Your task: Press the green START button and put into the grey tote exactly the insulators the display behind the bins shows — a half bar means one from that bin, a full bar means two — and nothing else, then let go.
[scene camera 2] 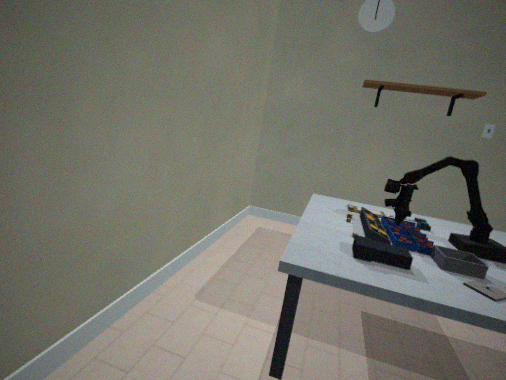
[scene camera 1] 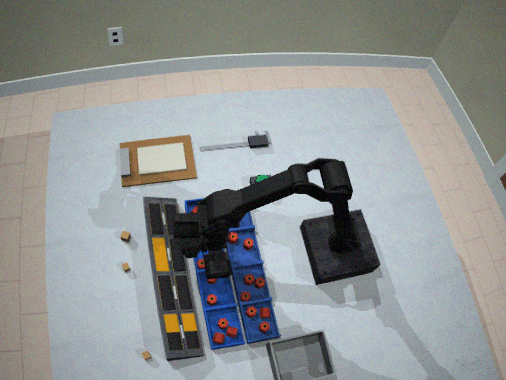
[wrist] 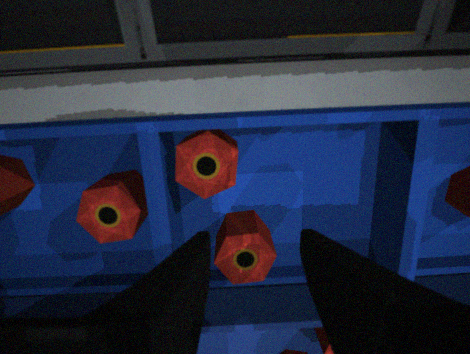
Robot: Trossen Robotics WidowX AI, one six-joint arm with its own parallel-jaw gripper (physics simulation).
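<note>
My gripper (scene camera 2: 400,220) (wrist: 255,241) is open above a blue bin (wrist: 155,190) in the row beside the display. In the wrist view a red insulator (wrist: 245,245) shows between the fingertips, ungripped; another insulator (wrist: 206,165) lies farther back in that bin. In scene camera 1 the arm hides the fingertips and part of the bins. The display (scene camera 1: 148,205) (scene camera 2: 372,225) shows one full yellow bar (scene camera 1: 160,254) and two half bars (scene camera 1: 171,322) (scene camera 1: 189,322). The green START button (scene camera 1: 261,178) is partly hidden by the arm. The grey tote (scene camera 1: 328,352) (scene camera 2: 457,260) shows no insulator in its visible part.
The neighbouring bin holds an insulator (wrist: 107,215) close to the divider. A clipboard (scene camera 1: 127,181) and a caliper (scene camera 1: 258,141) lie at the back in scene camera 1. Small wooden cubes (scene camera 1: 125,236) (scene camera 1: 125,267) (scene camera 1: 146,355) lie beyond the display. A black box (scene camera 2: 382,252) stands near the table edge.
</note>
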